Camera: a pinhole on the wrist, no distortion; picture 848 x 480 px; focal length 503.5 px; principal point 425.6 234.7 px. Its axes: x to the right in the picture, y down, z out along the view. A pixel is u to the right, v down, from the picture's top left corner.
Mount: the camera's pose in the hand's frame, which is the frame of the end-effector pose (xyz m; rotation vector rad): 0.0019 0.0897 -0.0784 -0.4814 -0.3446 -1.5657
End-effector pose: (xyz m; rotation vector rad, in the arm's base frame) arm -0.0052 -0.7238 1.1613 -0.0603 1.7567 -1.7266
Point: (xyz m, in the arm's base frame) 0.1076 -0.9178 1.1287
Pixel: 809.8 224.8
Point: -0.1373 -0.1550 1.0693
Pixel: behind the camera
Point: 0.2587 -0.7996 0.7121
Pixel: 121.4 204.1
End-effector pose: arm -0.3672 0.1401 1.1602 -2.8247 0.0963 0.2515
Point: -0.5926 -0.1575 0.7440
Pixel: 346.2 53.6
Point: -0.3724 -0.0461 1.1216
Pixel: 144.0 221.9
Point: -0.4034 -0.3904 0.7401
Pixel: 141.4 240.3
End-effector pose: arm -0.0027 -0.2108 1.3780 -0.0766 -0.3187 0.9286
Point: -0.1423 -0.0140 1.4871
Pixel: 436.1 398.9
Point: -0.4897 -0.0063 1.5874
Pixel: 319.5 129.9
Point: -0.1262 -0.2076 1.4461
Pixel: 753.0 14.5
